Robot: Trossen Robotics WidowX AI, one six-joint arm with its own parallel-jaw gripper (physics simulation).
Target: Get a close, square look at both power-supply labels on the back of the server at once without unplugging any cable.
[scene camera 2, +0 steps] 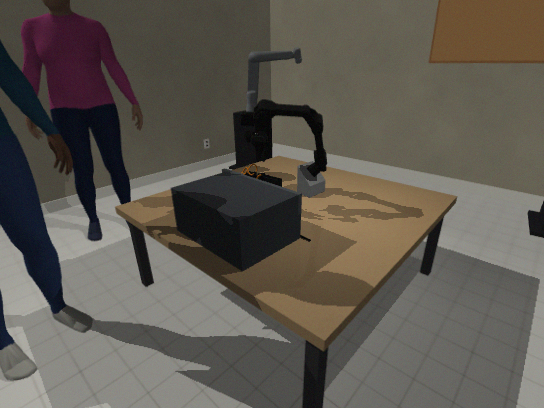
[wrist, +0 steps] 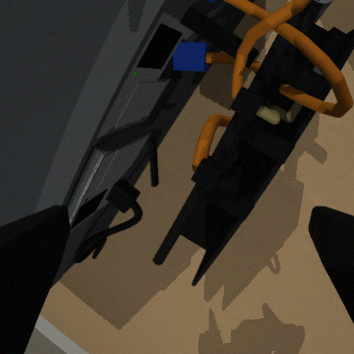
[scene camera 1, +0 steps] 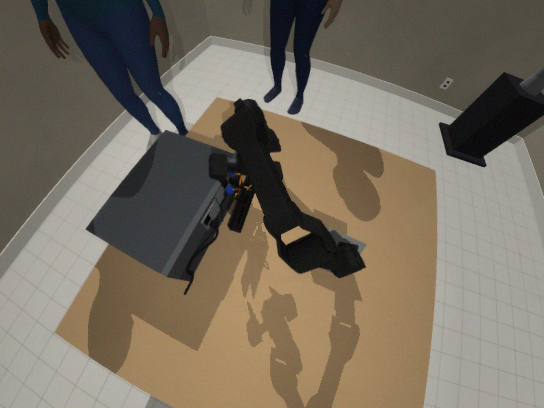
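Seen in the pictures: gripper, fingertip midpoint: (scene camera 2: 261, 160) (wrist: 192, 219) (scene camera 1: 238, 186); arm's base, origin of the base link: (scene camera 2: 313, 170) (scene camera 1: 346, 251).
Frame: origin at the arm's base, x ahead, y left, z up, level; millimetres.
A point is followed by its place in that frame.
The dark grey server (scene camera 1: 150, 200) @[x 648, y 24, z 78 mm] (scene camera 2: 235, 195) @[x 659, y 18, z 78 mm] (wrist: 45, 90) @[x 500, y -60, z 78 mm] sits on the table, its back facing the arm. In the wrist view, the two power-supply faces are strongly slanted: the upper face (wrist: 145, 92) @[x 451, y -77, z 34 mm] and the lower face (wrist: 110, 167) @[x 450, y -19, z 51 mm]. Each has a black patch, the upper patch (wrist: 160, 46) @[x 446, y -111, z 51 mm] and the lower patch (wrist: 87, 209) @[x 457, y 27, z 51 mm]; no label text is readable. A black plug (wrist: 123, 195) @[x 443, y 19, z 18 mm] with a bent cord is at the lower face. A blue plug (wrist: 190, 56) @[x 436, y -112, z 18 mm] with an orange cable is near the upper one. My gripper (wrist: 192, 219) @[x 378, y -70, z 135 mm] is open and empty, above the space behind the server.
A black cable-management arm (scene camera 1: 240, 215) @[x 370, y -29, z 12 mm] (wrist: 240, 165) @[x 369, y -66, z 42 mm] stands out behind the server, with looping orange cables (wrist: 330, 65) @[x 361, y -137, z 105 mm] (scene camera 2: 251, 169) @[x 350, y -161, z 60 mm]. My arm's grey base (scene camera 2: 311, 186) @[x 86, y 40, z -60 mm] is on the wooden table (scene camera 1: 390, 280) @[x -242, y 36, z -122 mm] (scene camera 2: 400, 220) @[x 101, y 519, z -122 mm]. Two people stand beside the table. A black pedestal (scene camera 1: 490, 120) stands on the floor.
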